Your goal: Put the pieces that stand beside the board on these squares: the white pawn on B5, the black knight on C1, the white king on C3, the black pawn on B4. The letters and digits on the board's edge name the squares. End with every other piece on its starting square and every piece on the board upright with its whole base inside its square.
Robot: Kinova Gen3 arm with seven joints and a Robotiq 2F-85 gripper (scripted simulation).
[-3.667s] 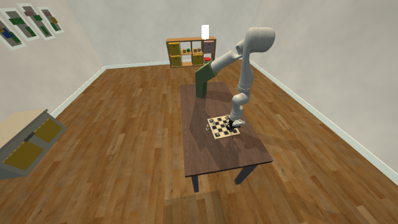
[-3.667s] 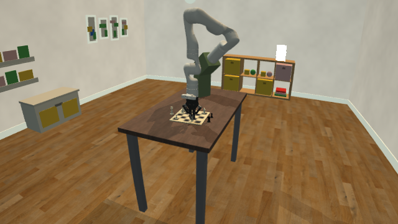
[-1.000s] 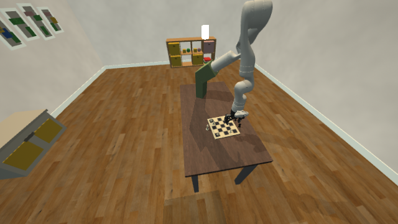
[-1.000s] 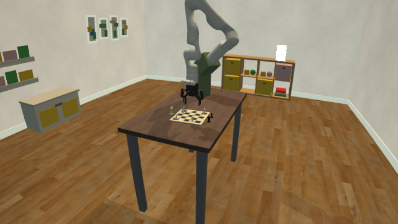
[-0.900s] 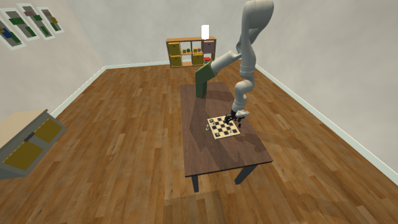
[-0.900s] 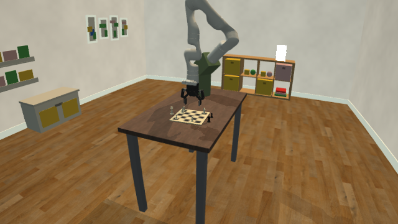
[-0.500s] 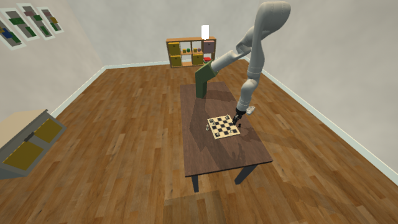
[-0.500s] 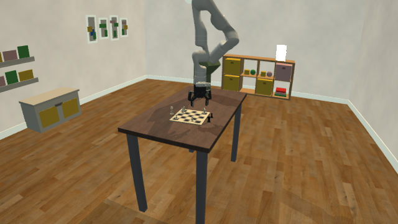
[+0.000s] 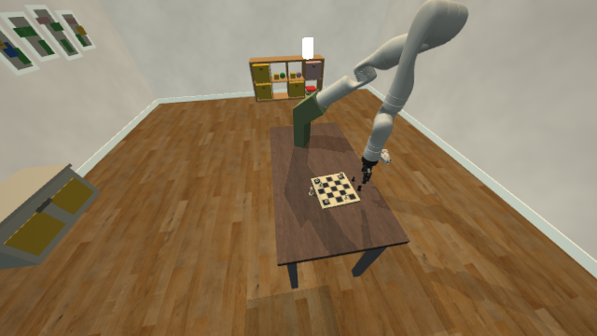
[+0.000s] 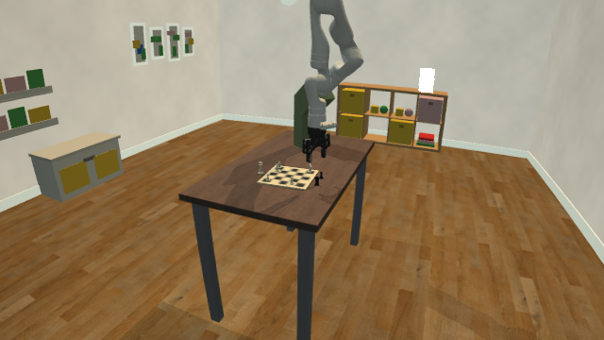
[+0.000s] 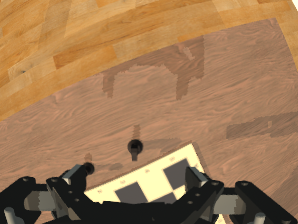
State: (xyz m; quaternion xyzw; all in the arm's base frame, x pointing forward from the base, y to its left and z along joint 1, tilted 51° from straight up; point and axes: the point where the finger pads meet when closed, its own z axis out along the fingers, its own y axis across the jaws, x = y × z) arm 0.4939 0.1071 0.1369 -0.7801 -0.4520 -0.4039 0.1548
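My hand is 100 mm above the black knight. From my hand the other things lie so: black pawn: 80 mm behind, 10 mm to the right, 110 mm below; chessboard: 20 mm behind, 140 mm to the right, 120 mm below; white king: 280 mm to the right, 90 mm below.
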